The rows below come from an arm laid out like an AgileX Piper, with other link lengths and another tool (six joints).
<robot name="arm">
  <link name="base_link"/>
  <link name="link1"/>
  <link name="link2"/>
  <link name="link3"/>
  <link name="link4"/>
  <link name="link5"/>
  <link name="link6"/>
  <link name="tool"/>
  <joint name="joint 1" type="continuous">
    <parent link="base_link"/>
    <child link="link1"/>
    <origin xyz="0 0 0.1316" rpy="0 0 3.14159"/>
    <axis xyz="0 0 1"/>
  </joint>
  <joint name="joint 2" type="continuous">
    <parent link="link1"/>
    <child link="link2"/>
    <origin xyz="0 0 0" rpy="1.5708 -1.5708 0"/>
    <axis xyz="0 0 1"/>
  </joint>
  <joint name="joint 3" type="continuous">
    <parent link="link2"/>
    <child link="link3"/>
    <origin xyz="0.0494 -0.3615 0" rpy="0 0 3.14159"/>
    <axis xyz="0 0 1"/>
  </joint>
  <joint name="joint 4" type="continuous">
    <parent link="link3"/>
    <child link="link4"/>
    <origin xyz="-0.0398 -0.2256 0" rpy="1.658 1.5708 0"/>
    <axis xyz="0 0 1"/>
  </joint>
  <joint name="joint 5" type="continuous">
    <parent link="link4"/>
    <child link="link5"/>
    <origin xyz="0 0 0" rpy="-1.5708 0 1.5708"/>
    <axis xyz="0 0 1"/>
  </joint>
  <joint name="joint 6" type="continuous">
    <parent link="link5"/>
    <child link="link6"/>
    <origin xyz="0 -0.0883 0" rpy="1.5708 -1.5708 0"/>
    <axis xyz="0 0 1"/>
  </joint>
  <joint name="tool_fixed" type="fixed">
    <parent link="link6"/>
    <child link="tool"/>
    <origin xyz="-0.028 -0.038 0.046" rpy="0.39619 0 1.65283"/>
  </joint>
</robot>
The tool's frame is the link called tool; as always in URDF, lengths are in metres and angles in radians. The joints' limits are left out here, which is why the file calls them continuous.
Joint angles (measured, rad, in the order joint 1, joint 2, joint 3, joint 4, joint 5, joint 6), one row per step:
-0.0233 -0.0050 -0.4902 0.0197 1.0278 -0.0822
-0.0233 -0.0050 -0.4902 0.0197 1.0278 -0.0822
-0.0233 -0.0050 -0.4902 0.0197 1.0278 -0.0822
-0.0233 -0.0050 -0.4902 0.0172 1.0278 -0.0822
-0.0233 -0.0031 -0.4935 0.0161 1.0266 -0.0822
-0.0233 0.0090 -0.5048 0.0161 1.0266 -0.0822
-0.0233 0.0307 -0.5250 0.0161 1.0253 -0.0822
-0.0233 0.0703 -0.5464 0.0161 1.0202 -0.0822
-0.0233 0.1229 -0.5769 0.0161 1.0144 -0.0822
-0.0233 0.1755 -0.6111 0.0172 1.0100 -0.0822
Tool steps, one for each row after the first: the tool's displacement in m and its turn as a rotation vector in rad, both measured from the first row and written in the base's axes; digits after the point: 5 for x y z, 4 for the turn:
0.00000 0.00000 0.00000 0.0000 0.0000 0.0000
0.00000 0.00000 0.00000 0.0000 0.0000 0.0000
-0.00005 -0.00033 0.00006 -0.0021 0.0000 -0.0014
0.00006 -0.00048 0.00130 -0.0031 -0.0025 -0.0020
0.00071 -0.00050 0.00544 -0.0030 -0.0017 -0.0020
0.00213 -0.00053 0.01297 -0.0030 -0.0015 -0.0020
0.00617 -0.00063 0.02249 -0.0027 0.0116 -0.0021
0.01210 -0.00077 0.03540 -0.0023 0.0279 -0.0021
0.01864 -0.00078 0.04892 -0.0010 0.0418 -0.0016

